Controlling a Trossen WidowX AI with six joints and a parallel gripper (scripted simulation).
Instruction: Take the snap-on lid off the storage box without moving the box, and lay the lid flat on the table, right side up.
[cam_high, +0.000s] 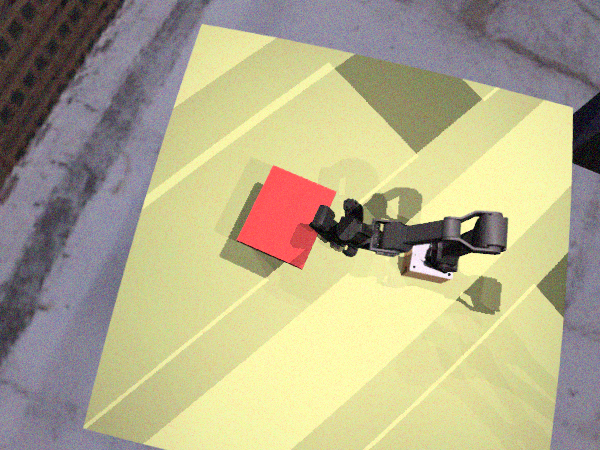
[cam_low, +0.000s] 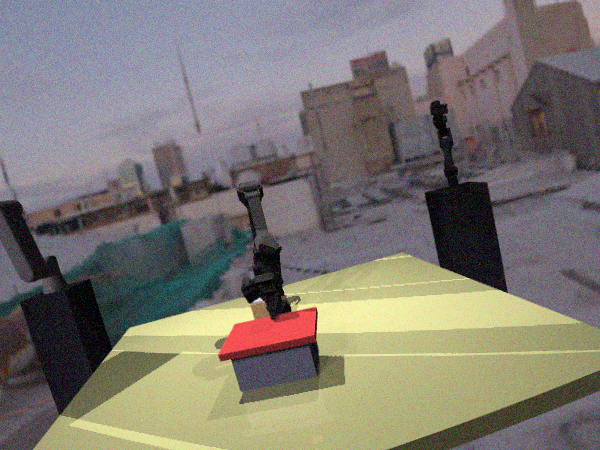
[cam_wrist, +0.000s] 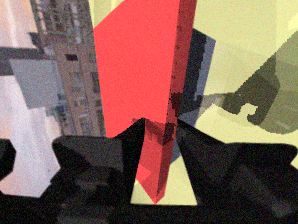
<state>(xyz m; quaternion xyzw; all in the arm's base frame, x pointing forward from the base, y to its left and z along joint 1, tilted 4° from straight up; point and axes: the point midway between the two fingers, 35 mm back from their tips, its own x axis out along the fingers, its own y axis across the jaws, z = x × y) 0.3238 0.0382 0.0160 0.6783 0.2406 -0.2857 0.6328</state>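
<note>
The red lid is 80 mm ahead of my gripper tip. Round my gripper tip: storage box (80 mm ahead, 50 mm below).
</note>
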